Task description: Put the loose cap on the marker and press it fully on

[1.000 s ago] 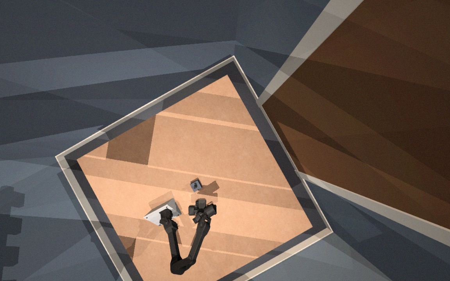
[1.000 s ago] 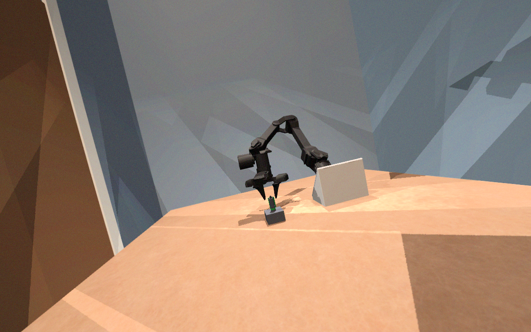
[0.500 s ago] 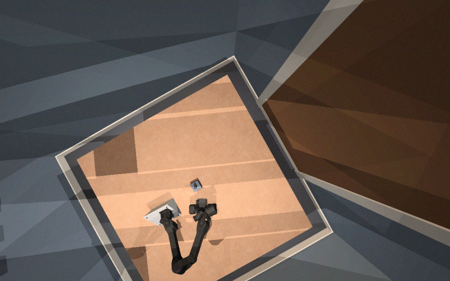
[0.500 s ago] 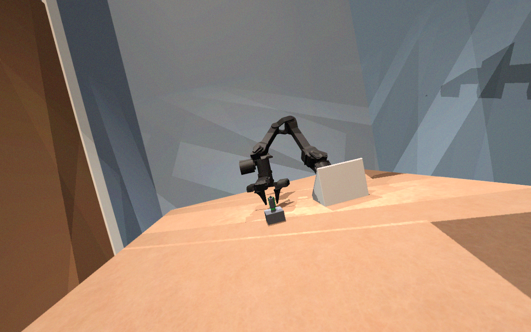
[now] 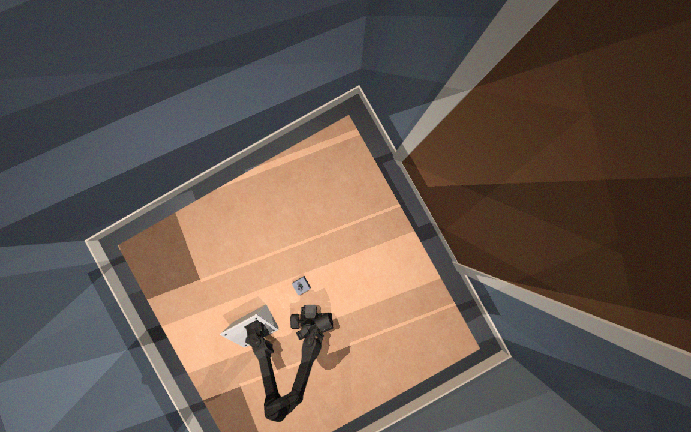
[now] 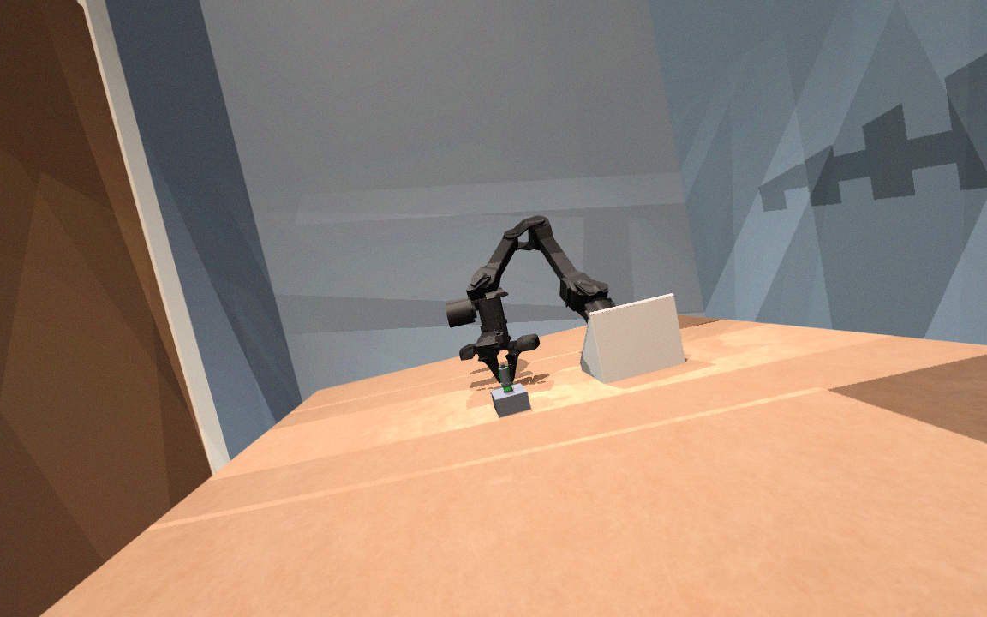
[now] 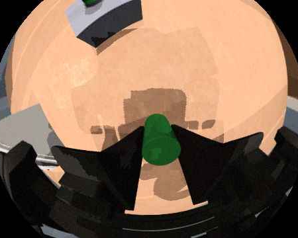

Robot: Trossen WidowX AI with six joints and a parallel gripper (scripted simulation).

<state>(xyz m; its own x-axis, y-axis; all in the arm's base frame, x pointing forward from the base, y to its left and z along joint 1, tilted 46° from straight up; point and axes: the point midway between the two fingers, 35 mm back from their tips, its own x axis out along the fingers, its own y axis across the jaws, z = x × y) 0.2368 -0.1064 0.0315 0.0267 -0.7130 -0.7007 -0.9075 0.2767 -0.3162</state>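
My gripper tip is 10 mm short of the grey holder block, 150 mm to the right of it and 10 mm below it. The rest, counted from my gripper tip: green cap: 10 mm above.
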